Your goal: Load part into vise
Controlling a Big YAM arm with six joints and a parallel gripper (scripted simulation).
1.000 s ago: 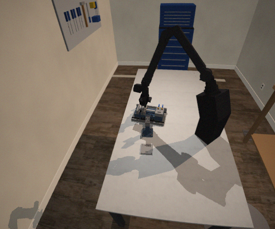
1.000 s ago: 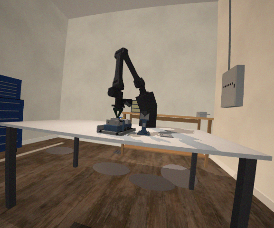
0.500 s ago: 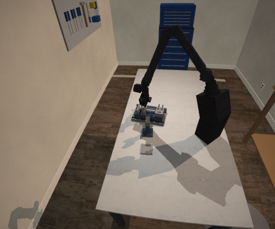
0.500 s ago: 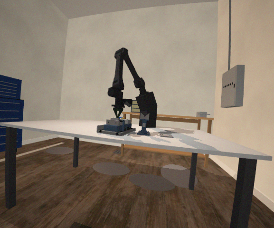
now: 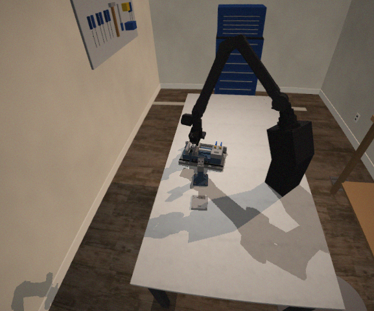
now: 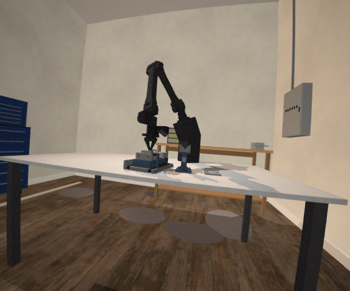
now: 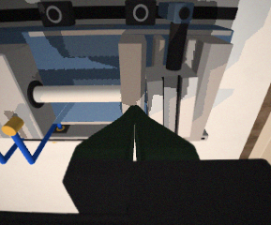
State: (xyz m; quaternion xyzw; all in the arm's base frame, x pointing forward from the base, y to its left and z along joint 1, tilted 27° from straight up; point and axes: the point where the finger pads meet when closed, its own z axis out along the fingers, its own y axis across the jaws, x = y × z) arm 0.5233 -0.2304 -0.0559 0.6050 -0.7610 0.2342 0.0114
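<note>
The part is 3 cm ahead of my hand, 1 cm to the right of it and 1 cm below it. The rest, counted from my hand: moving jaw (4 cm below); then air cylinder rod (5 cm behind, 2 cm to the left, 4 cm below); then work stop rod (4 cm ahead, 4 cm to the left, 2 cm below).
</note>
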